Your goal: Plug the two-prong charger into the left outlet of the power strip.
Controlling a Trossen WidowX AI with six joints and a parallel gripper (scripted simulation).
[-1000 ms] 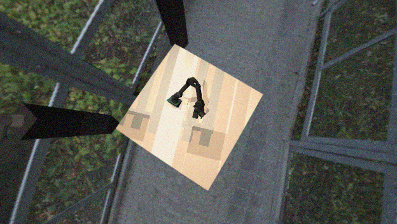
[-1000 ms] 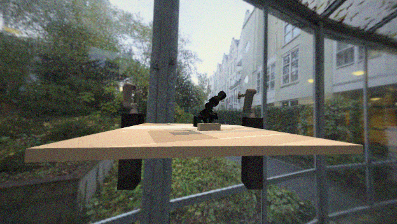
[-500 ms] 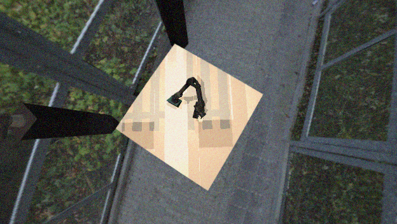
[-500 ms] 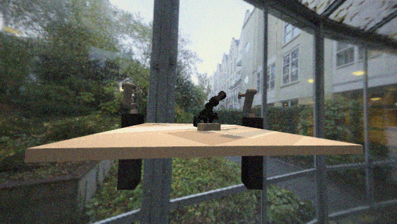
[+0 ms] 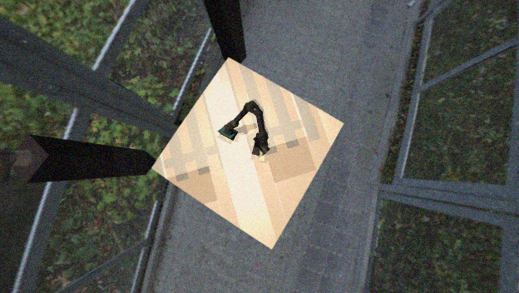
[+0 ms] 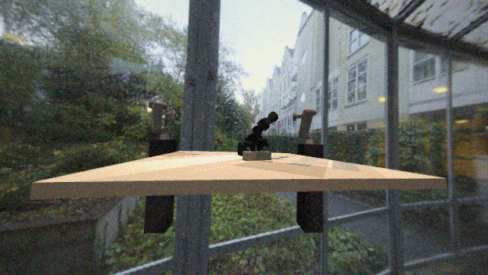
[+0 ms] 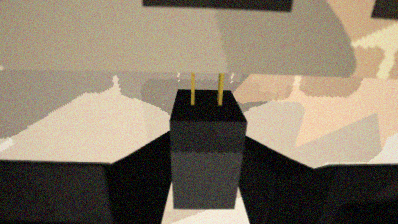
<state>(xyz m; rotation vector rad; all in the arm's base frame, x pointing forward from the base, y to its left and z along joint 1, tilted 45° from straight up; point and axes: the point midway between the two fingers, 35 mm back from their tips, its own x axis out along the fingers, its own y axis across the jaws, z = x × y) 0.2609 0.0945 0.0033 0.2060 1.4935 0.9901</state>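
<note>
My gripper tip is 2 cm short of the black two-prong charger, 1 cm to the right of it and 1 cm below it.
</note>
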